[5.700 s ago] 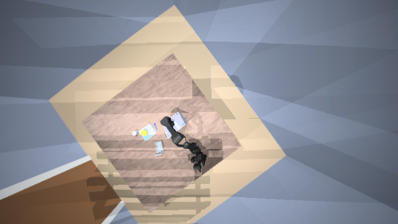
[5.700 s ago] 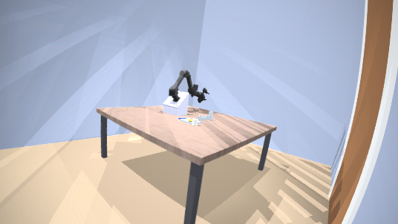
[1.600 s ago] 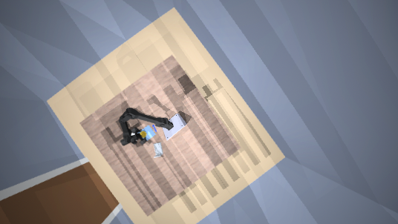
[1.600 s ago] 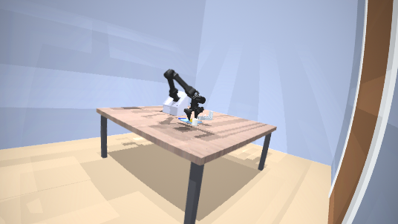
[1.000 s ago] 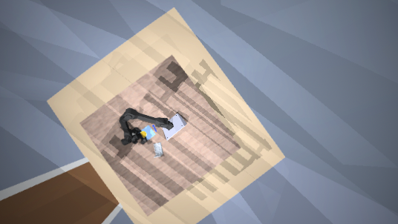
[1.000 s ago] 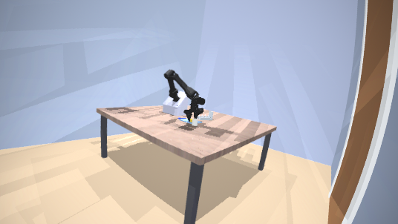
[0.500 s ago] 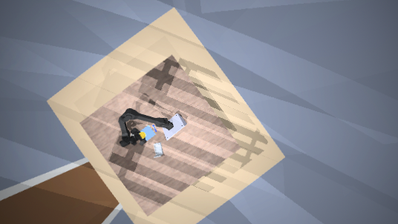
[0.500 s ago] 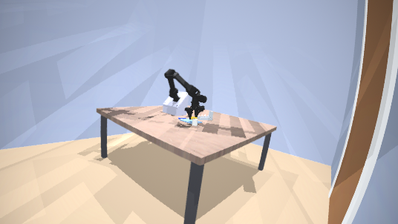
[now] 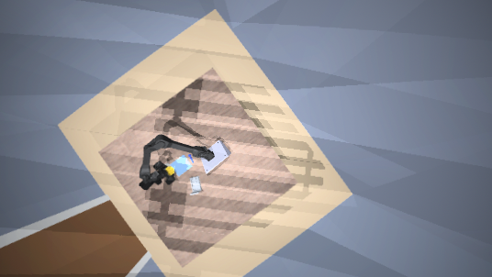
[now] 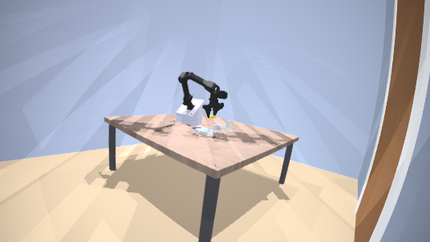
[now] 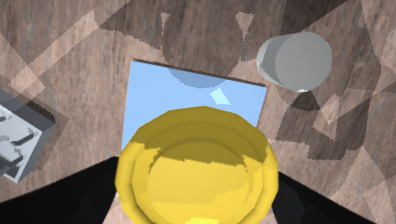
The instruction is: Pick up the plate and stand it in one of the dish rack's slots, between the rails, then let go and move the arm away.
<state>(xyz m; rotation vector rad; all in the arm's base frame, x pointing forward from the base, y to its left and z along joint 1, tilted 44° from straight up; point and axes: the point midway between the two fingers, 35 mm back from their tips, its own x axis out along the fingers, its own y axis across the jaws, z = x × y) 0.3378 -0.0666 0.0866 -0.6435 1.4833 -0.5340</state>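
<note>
Now: the grey dish rack 50 mm behind my gripper tip, 210 mm to the left of it and 90 mm below it. The rest, counted from my gripper tip: yellow plate: 10 mm above; blue spoon: 150 mm behind, 110 mm below; pale grey cup: 60 mm ahead, 70 mm to the right, 90 mm below.
</note>
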